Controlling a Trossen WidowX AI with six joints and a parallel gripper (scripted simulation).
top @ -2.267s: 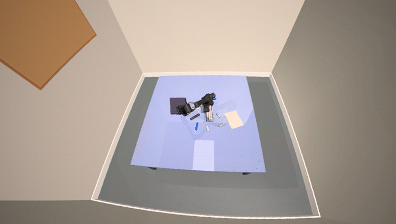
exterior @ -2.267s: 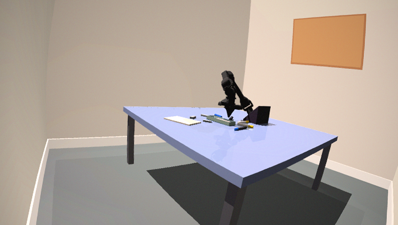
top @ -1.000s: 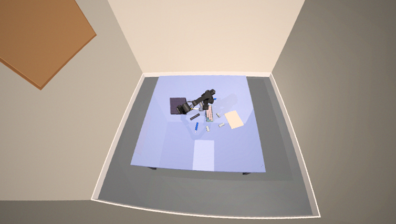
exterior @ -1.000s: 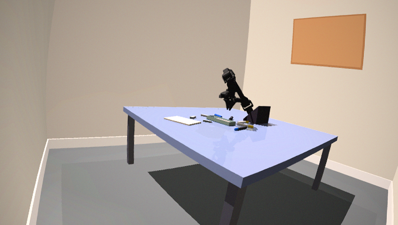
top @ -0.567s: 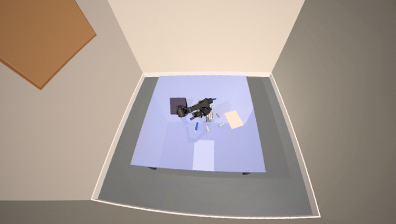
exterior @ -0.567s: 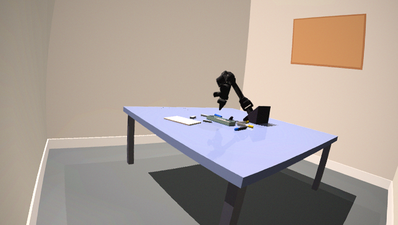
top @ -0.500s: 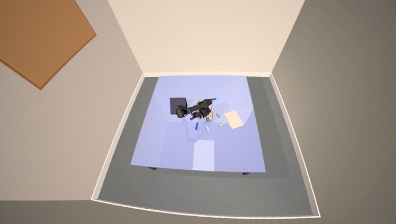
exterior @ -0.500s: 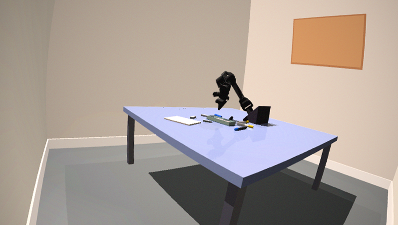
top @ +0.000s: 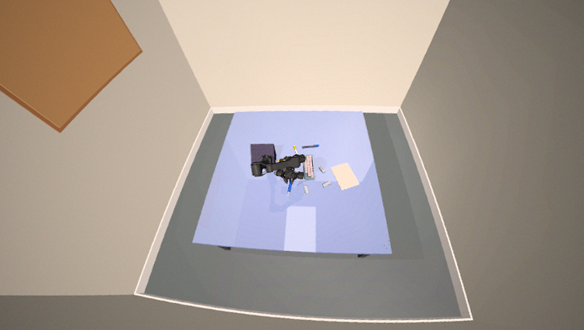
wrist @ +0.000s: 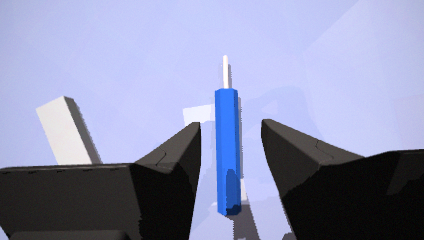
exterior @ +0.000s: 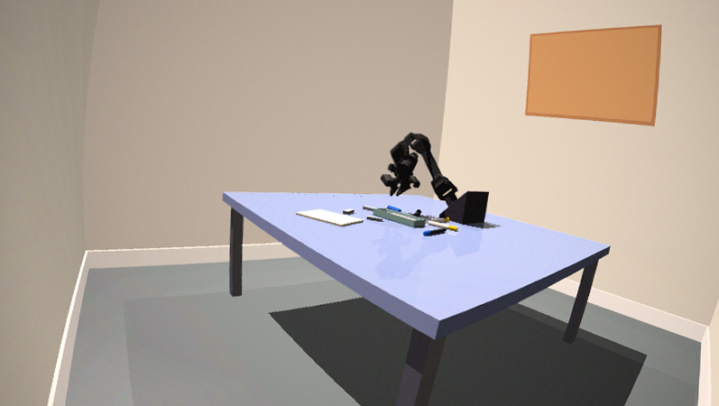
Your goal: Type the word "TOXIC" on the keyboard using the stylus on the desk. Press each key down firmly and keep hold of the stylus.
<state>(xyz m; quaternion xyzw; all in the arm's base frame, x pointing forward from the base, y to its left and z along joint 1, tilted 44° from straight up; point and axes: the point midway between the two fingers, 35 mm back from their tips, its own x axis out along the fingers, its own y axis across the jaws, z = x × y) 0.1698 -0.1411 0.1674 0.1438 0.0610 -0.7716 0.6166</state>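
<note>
Now: the blue stylus 10 mm behind my gripper tip, 20 mm to the right of it and 60 mm below it. The rest, counted from my gripper tip: cream notepad: 420 mm ahead, 70 mm to the left, 60 mm below; then black pen: 220 mm ahead, 380 mm to the left, 60 mm below; then Q key: 130 mm ahead, 120 mm to the left, 50 mm below.
</note>
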